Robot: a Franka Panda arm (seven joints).
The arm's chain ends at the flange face. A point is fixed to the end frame.
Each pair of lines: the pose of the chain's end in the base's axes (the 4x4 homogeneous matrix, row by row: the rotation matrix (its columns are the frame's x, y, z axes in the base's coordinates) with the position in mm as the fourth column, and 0 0 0 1 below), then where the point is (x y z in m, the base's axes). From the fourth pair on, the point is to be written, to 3 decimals.
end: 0.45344 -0.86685 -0.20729 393.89; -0.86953 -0.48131 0.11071 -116.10; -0.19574 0.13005 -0.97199 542.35; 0 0 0 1
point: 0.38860 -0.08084 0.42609
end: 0.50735 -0.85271 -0.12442 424.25; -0.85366 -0.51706 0.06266 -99.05; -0.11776 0.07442 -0.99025 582.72; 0 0 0 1
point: 0.42779 -0.06864 0.46504
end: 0.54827 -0.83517 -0.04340 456.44; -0.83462 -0.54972 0.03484 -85.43; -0.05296 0.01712 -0.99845 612.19; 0 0 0 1
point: 0.46864 -0.05760 0.49445
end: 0.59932 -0.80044 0.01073 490.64; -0.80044 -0.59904 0.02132 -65.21; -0.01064 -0.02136 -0.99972 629.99; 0 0 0 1
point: 0.508 -0.038 0.513
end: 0.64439 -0.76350 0.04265 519.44; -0.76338 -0.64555 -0.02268 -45.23; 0.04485 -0.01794 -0.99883 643.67; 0 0 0 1
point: 0.539 -0.022 0.526
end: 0.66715 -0.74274 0.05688 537.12; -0.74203 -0.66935 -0.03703 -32.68; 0.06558 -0.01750 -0.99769 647.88; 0 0 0 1
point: 0.557 -0.011 0.530
